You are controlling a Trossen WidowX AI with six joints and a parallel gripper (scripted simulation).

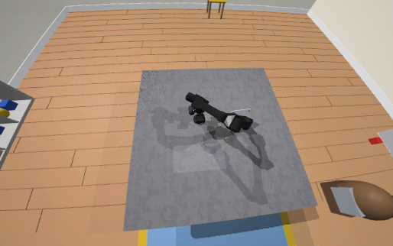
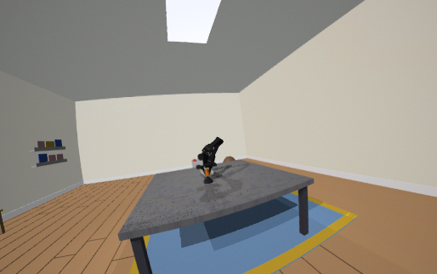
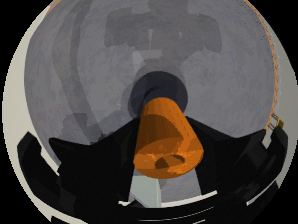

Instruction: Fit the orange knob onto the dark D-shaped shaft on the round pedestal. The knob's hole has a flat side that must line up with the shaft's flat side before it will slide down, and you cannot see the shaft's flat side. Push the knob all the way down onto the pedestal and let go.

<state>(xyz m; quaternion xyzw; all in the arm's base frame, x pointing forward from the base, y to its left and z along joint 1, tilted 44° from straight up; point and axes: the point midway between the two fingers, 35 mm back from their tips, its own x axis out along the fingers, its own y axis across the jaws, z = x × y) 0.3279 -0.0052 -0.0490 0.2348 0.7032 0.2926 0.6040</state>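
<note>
Now: gripper tip 2 cm below the orange knob. The rest, counted from my gripper tip: dark round pedestal: 4 cm below.
</note>
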